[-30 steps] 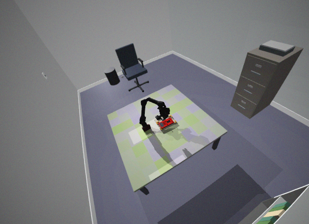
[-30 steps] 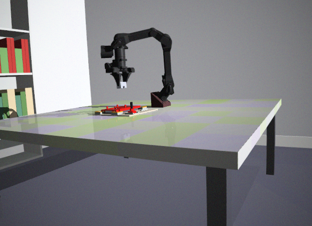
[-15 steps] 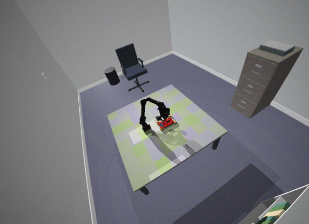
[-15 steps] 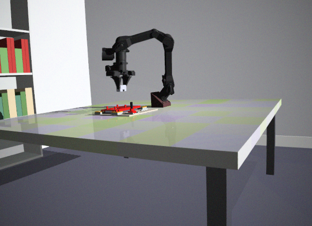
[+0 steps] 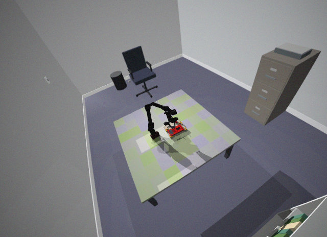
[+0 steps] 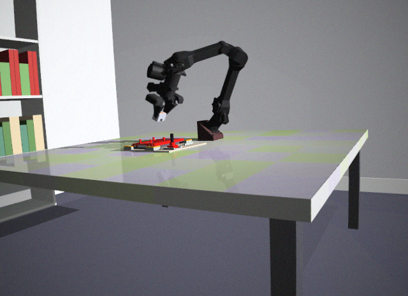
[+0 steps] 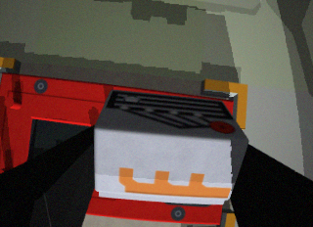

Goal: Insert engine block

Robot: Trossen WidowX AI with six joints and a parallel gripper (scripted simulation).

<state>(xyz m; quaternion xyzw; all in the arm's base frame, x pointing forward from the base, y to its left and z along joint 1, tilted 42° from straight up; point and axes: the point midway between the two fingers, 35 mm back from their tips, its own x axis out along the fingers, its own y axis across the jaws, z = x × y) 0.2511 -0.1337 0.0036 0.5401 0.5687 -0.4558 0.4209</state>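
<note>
My gripper tip is right at the grey engine block. From my gripper tip the other things lie so: short black post 110 mm ahead, 130 mm to the left, 90 mm below.
</note>
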